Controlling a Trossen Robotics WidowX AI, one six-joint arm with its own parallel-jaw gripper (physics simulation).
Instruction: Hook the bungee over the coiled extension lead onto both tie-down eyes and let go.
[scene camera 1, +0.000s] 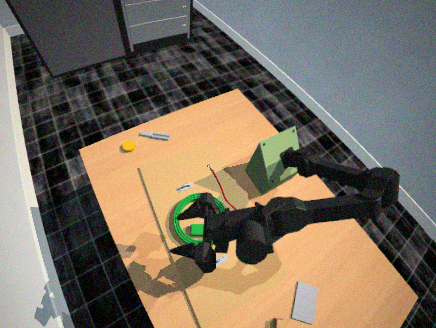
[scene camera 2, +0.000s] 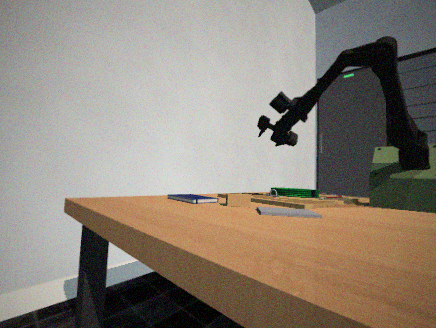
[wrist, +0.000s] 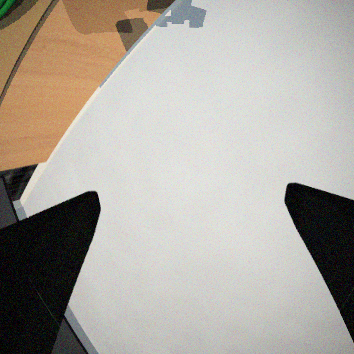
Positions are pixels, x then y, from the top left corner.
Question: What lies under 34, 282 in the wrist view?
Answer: My gripper.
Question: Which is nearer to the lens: the green coiled extension lead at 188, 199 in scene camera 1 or the grey plate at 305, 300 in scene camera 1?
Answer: The green coiled extension lead.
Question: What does my gripper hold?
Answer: Nothing.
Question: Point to my gripper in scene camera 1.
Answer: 173, 234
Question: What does the grey plate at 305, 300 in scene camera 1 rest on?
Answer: The table.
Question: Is my gripper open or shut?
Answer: Open.
